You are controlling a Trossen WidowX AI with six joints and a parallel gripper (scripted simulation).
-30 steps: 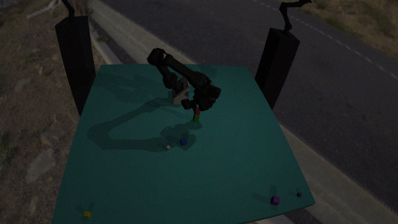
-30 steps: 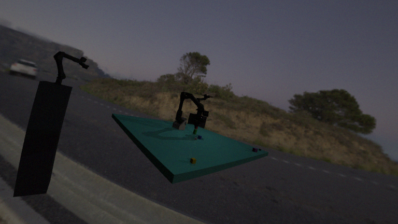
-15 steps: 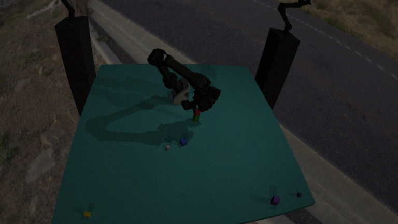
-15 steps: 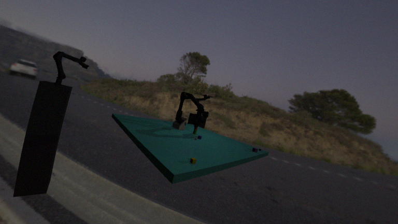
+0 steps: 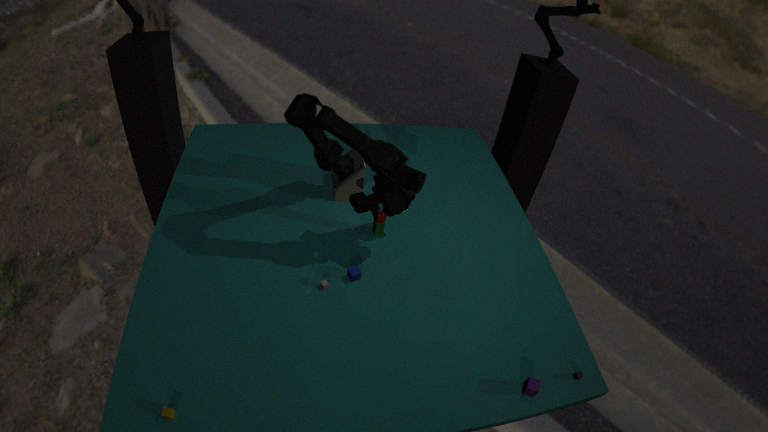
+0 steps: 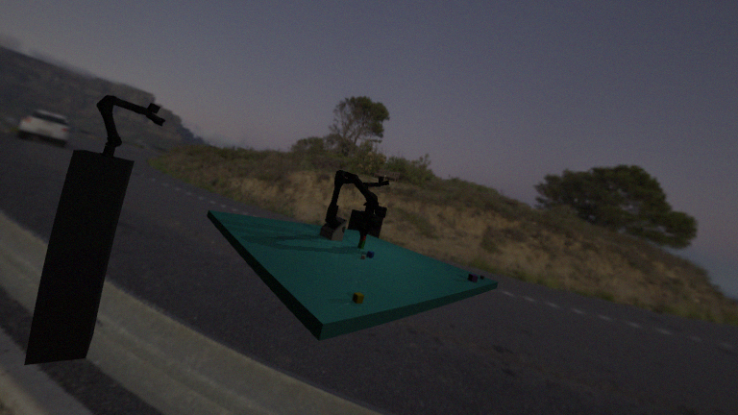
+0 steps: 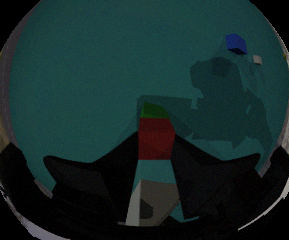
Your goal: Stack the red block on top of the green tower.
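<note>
Now: the red block right at my gripper tip. Also, from my gripper tip: purple block 58 cm ahead, 33 cm to the left, 4 cm below; small pale block 21 cm ahead, 17 cm to the right, 5 cm below; blue block 18 cm ahead, 9 cm to the right, 5 cm below.
</note>
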